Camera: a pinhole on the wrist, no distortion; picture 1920 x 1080 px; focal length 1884.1 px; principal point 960.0 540.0 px. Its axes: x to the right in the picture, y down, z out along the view. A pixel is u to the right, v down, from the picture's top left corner.
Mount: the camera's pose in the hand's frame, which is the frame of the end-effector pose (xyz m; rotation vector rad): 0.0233 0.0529 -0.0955 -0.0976 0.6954 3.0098
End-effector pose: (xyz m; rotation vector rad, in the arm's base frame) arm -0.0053 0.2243 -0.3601 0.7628 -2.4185 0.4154
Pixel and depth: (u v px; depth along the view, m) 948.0 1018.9 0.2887
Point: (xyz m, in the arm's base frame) -0.1602 0.2255 -0.5251
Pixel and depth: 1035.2 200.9 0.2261
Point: -0.1603 0.3321 -0.4498
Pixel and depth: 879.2 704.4 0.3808
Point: -0.2422 0.2511 -0.5792
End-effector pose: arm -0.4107 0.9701 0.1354 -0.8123 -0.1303 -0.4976
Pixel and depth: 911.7 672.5 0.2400
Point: -0.3190 1.1391 0.1331
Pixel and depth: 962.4 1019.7 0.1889
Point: -0.3503 1.0885 0.1422
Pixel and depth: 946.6 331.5 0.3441
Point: -0.2734 1.2464 0.1158
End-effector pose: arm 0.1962 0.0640 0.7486 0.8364 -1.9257 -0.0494
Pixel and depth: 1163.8 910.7 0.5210
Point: -0.2201 0.1189 0.5620
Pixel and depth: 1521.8 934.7 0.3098
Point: -0.0155 0.1529 0.6275
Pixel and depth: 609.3 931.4 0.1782
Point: 0.0662 0.0861 0.7783
